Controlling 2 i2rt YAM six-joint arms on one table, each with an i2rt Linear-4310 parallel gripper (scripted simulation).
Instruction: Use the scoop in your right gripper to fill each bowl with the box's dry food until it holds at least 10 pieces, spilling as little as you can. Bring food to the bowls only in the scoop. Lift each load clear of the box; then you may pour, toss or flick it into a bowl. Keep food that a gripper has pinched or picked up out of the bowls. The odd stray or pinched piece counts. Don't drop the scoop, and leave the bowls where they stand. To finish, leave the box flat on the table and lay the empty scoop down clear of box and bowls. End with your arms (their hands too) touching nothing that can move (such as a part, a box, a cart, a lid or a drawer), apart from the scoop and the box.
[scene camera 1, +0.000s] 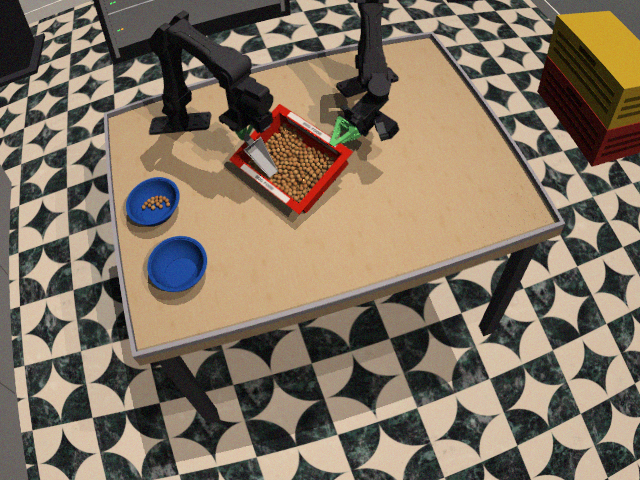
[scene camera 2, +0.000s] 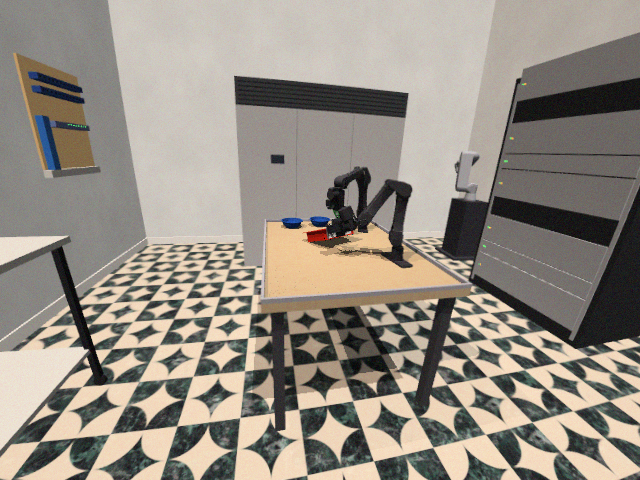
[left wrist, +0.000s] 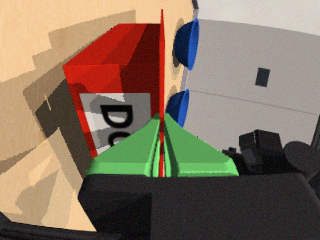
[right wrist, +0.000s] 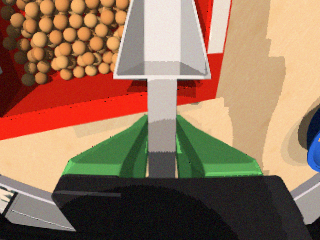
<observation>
The pictures show: the left gripper, the right gripper and a grey metal scoop.
The left gripper is seen too in the left wrist view.
</observation>
